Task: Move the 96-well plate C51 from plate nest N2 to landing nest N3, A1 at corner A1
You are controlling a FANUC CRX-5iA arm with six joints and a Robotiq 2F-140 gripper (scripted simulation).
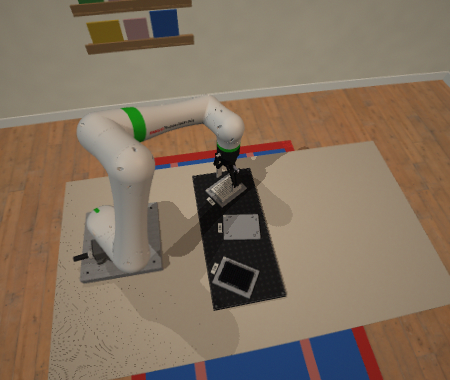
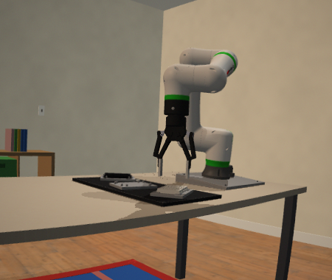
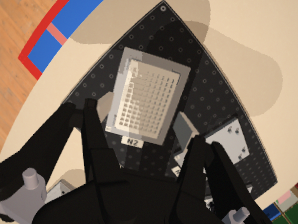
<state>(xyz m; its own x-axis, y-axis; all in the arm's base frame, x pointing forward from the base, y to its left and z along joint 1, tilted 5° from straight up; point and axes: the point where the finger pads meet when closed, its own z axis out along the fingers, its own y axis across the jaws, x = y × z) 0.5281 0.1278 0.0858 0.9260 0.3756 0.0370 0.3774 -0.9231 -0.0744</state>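
Right now the white 96-well plate C51 is 70 mm below my hand. Also, from my hand: landing nest N3: 210 mm to the right, 80 mm below; N2 label: 90 mm behind, 40 mm to the right, 90 mm below; grey plate nest N2: 80 mm below.
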